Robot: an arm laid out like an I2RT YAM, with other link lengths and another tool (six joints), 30 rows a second.
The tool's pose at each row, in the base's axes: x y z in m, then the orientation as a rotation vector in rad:
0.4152, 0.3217, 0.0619, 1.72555, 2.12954, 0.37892
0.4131, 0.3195, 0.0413, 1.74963, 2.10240, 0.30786
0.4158, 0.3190, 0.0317, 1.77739, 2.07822, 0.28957
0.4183, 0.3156, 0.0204, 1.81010, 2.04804, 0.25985
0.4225, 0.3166, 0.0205, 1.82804, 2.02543, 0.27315
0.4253, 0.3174, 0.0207, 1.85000, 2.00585, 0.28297
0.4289, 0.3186, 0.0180, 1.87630, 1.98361, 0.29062
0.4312, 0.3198, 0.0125, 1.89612, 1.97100, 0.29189
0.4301, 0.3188, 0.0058, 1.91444, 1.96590, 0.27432
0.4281, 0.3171, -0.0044, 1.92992, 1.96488, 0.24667
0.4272, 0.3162, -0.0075, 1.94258, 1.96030, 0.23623
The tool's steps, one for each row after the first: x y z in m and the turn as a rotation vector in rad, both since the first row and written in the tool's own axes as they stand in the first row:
0.0006, -0.0112, 0.0175, 0.03107, -0.04663, 0.01368
0.0008, -0.0131, 0.0273, 0.04095, -0.06225, 0.03651
-0.0017, -0.0165, 0.0387, 0.05622, -0.08535, 0.06300
-0.0015, -0.0126, 0.0404, 0.04736, -0.08674, 0.08402
-0.0012, -0.0098, 0.0415, 0.04380, -0.08626, 0.10593
-0.0004, -0.0076, 0.0455, 0.04234, -0.08671, 0.13116
0.0010, -0.0077, 0.0514, 0.04555, -0.08655, 0.14797
0.0010, -0.0118, 0.0569, 0.06078, -0.09171, 0.15835
0.0009, -0.0183, 0.0652, 0.08154, -0.10027, 0.16407
0.0006, -0.0206, 0.0676, 0.09085, -0.10339, 0.17188

